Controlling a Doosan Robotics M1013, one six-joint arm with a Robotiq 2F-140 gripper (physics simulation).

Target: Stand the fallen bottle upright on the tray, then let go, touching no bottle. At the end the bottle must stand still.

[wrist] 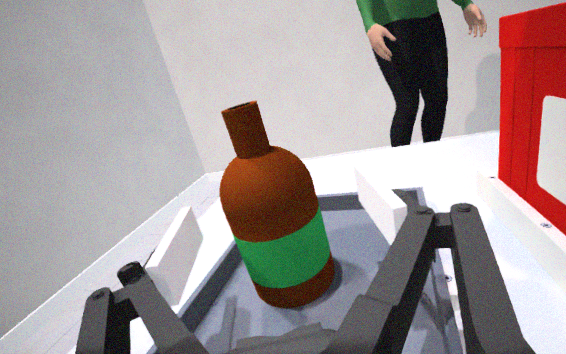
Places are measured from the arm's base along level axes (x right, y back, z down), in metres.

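Pixels of known places: gripper, fingertip midpoint: (275,203).
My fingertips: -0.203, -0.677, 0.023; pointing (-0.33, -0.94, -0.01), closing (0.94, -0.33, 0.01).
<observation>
Ahead of a thing's pixels: the offset from my fingertips to its top centre, as dx, dy, dz. "pt": to the spot under its first point. Level surfaces: height alone.
A brown bottle {-0.006, -0.003, -0.078} (272,200) with a green label stands on its base on the grey-blue tray {pt +0.029, -0.115, +0.067} (340,202), its neck pointing up. It leans left in the tilted wrist view, much as the wall corner behind it does. My gripper (275,203) is open, with one white finger pad on each side of the bottle. A gap shows between the bottle and each pad, and nothing is held. The bottle's base shows on the tray floor, near the tray's left wall.
A white surface with raised edges {dz +0.083} (450,155) surrounds the tray. A large red frame-like object {pt +0.193, -0.090, -0.009} (515,120) stands at the right. A person (415,60) in a green top and black trousers stands beyond the far edge, in front of the wall.
</observation>
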